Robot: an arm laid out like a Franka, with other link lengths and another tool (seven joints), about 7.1 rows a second.
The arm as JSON. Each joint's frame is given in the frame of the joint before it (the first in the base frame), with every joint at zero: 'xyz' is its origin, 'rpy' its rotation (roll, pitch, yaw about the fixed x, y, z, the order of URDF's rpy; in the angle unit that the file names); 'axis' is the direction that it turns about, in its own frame. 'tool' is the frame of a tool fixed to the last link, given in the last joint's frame.
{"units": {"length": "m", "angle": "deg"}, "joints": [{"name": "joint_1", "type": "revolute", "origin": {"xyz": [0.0, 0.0, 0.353], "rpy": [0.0, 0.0, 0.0]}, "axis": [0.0, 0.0, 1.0]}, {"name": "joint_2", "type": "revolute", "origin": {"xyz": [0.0, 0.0, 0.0], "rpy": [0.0, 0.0, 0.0]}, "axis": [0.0, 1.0, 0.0]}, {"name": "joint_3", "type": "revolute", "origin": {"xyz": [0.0, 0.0, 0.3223], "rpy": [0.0, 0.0, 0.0]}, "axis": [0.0, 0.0, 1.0]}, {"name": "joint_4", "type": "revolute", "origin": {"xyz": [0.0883, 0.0, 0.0], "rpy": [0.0, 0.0, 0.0]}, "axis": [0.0, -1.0, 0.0]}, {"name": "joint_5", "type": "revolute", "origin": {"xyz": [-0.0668, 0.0, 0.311], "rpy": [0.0, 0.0, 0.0]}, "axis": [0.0, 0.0, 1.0]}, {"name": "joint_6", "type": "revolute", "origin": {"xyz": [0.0, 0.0, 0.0], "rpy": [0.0, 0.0, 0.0]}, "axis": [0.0, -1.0, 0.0]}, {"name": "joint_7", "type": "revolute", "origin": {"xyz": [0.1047, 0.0, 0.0], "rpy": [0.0, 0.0, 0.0]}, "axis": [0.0, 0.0, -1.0]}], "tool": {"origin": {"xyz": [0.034, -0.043, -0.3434], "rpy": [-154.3, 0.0, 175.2]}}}
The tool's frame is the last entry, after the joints.
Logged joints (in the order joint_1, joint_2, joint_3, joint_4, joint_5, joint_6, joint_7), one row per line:
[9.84 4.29 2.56 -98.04 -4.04 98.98 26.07]
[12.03 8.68 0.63 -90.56 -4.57 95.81 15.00]
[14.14 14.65 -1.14 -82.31 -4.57 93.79 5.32]
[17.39 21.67 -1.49 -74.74 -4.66 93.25 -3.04]
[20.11 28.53 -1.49 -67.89 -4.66 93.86 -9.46]
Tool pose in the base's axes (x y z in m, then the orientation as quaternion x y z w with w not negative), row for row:
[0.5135 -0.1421 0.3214 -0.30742 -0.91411 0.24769 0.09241]
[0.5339 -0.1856 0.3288 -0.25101 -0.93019 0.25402 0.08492]
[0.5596 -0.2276 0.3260 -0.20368 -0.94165 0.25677 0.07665]
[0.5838 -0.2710 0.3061 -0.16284 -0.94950 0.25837 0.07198]
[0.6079 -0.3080 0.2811 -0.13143 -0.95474 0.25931 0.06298]
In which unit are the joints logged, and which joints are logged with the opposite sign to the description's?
The joints are logged in degrees. Opposite sign: joint_1.
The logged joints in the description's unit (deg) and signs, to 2 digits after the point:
[-9.84 4.29 2.56 -98.04 -4.04 98.98 26.07]
[-12.03 8.68 0.63 -90.56 -4.57 95.81 15.00]
[-14.14 14.65 -1.14 -82.31 -4.57 93.79 5.32]
[-17.39 21.67 -1.49 -74.74 -4.66 93.25 -3.04]
[-20.11 28.53 -1.49 -67.89 -4.66 93.86 -9.46]

